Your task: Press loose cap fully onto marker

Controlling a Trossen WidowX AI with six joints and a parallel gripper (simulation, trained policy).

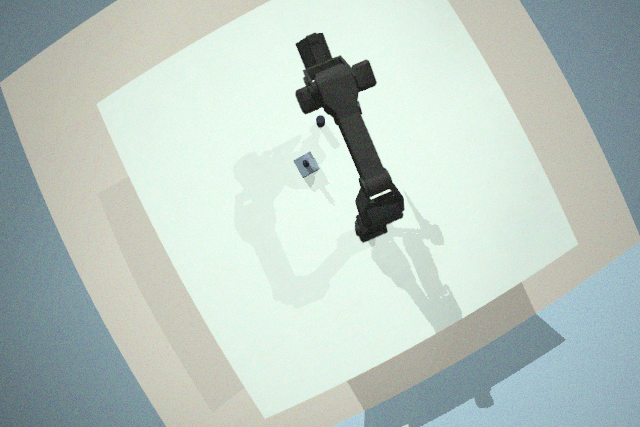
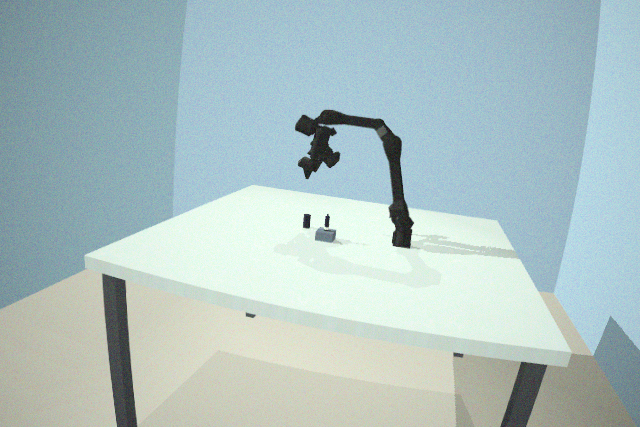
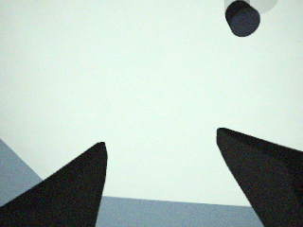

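My gripper tip is 2 cm past the dark cap, 7 cm to the right of it and 16 cm above it. The rest, counted from my gripper tip: grey holder block 12 cm behind, 17 cm to the left, 17 cm below.
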